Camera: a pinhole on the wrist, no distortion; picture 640 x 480 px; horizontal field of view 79.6 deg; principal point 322.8 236.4 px. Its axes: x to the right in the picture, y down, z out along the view. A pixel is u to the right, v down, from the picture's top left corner.
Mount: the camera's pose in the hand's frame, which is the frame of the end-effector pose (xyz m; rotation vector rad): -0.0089 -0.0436 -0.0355 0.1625 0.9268 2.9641
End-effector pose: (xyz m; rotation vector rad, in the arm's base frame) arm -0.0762 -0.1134 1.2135 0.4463 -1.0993 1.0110
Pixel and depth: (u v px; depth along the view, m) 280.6 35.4 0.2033
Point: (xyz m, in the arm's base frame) -0.2420 -0.0684 1.2479
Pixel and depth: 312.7 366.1 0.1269
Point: -0.1175 -0.1814 1.2615
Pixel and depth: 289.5 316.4 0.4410
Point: -0.3728 -0.2899 1.4207
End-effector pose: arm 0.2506 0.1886 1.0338 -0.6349 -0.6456 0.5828
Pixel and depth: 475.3 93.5 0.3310
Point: -0.0139 0.3494 0.9329
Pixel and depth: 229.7 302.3 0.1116
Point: 0.2252 0.2324 1.0834
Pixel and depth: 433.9 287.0 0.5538
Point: -0.2131 0.4279 1.1404
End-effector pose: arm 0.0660 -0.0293 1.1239 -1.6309 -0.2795 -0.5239
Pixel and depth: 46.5 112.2 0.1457
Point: 0.2038 -0.0059 1.1135
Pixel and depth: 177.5 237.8 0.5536
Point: 0.4797 0.2974 1.0054
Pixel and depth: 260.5 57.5 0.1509
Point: 0.1478 -0.0015 1.0514
